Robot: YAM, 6 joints.
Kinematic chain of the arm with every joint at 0, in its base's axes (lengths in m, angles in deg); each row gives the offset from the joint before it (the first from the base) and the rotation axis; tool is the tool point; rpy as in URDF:
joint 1: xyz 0 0 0.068 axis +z
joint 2: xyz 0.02 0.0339 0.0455 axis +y
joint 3: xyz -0.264 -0.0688 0 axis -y
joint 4: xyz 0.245 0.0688 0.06 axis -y
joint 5: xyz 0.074 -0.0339 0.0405 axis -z
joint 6: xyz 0.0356 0 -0.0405 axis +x
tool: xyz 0 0 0 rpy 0 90 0
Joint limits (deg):
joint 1: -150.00..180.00
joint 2: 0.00..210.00
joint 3: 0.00..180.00
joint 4: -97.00..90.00
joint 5: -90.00..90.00
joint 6: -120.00..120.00
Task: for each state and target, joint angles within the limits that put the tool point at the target. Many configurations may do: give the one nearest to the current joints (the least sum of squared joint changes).
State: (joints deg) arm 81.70 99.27 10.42 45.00 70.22 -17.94
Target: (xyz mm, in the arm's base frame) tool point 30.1 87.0 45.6
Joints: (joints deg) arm 93.62 99.96 0.00 11.87 86.33 -17.94
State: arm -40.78 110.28 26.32 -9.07 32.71 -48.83
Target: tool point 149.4 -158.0 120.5
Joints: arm -41.07 81.72 28.87 -15.05 36.10 -48.83
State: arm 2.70 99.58 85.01 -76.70 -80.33 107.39
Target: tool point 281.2 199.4 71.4
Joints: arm 29.53 133.25 77.79 -69.32 -78.49 107.39
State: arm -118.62 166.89 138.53 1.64 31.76 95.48
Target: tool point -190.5 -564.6 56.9
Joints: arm -106.78 161.92 129.94 -3.11 32.97 95.48
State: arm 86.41 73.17 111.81 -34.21 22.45 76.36
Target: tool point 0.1 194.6 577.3
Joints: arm 93.77 71.86 111.72 -34.59 21.24 76.36
